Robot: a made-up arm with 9 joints.
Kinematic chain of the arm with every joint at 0, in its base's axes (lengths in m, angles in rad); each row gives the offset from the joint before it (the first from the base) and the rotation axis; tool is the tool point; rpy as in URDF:
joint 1: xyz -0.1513 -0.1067 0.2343 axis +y
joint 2: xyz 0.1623 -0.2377 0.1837 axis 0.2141 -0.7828 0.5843
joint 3: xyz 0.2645 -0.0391 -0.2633 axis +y
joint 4: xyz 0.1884 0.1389 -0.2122 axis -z
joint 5: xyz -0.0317 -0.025 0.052 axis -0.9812 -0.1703 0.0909
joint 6: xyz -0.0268 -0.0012 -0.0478 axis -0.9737 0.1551 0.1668
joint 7: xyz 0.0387 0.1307 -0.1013 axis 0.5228 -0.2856 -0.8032
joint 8: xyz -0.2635 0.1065 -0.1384 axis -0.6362 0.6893 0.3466
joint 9: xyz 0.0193 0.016 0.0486 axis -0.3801 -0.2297 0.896
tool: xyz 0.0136 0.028 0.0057 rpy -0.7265 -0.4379 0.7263
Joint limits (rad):
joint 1: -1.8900..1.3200
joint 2: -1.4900..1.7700
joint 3: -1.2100..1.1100
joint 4: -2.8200..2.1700
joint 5: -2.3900..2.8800
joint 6: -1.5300..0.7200
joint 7: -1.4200..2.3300
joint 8: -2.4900..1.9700
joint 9: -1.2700..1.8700
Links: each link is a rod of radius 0.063 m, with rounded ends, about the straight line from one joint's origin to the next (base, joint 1, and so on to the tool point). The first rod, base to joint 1, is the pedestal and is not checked.
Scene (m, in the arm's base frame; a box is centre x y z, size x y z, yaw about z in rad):
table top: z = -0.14
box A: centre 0 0.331 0.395 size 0.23 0.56 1.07 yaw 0.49
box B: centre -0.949 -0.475 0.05 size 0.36 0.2 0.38 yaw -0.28
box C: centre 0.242 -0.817 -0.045 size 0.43 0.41 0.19 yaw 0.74
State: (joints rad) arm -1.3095 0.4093 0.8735 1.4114 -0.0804 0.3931 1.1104 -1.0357 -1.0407
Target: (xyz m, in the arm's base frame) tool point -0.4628 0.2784 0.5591
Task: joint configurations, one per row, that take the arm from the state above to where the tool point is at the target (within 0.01 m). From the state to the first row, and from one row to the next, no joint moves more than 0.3 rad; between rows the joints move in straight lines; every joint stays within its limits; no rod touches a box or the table.
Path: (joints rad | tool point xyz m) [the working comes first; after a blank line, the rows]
Joints at the target: -1.8900 0.7551 0.5701 0.2287 -0.8910 -0.1987 0.6837 -1.0460 -0.9768
Straight joint move there: touches box A.

1: -1.4084 0.3023 0.5862 1.5648 -0.2072 0.2536 0.9847 -1.0214 -0.9434 | 0.4887 0.0636 0.9631
2: -1.5073 0.1953 0.2988 1.7181 -0.3340 0.1141 0.8590 -1.0071 -0.8460 | 0.2760 -0.0286 1.1966
3: -1.6062 0.0883 0.0115 1.8715 -0.4608 -0.0255 0.7334 -0.9928 -0.7487 | -0.0081 -0.1500 1.2925
4: -1.7051 -0.0187 -0.2758 2.0248 -0.5876 -0.1650 0.6077 -0.9785 -0.6514 | -0.2900 -0.2652 1.2385
5: -1.7315 0.0919 -0.1550 1.7682 -0.6309 -0.1698 0.6185 -0.9882 -0.6978 | -0.3379 -0.1066 1.2245
6: -1.7579 0.2024 -0.0341 1.5117 -0.6743 -0.1746 0.6294 -0.9978 -0.7443 | -0.3788 0.0393 1.1673
7: -1.7843 0.3130 0.0867 1.2551 -0.7176 -0.1794 0.6402 -1.0075 -0.7908 | -0.4108 0.1608 1.0731
8: -1.8107 0.4235 0.2076 0.9985 -0.7610 -0.1842 0.6511 -1.0171 -0.8373 | -0.4329 0.2482 0.9524
9: -1.8372 0.5341 0.3284 0.7419 -0.8043 -0.1890 0.6620 -1.0267 -0.8838 | -0.4467 0.2963 0.8178
10: -1.8636 0.6446 0.4493 0.4853 -0.8477 -0.1938 0.6728 -1.0364 -0.9303 | -0.4551 0.3049 0.6828
11: -1.8900 0.7551 0.5701 0.2287 -0.8910 -0.1987 0.6837 -1.0460 -0.9768 | -0.4628 0.2784 0.5591

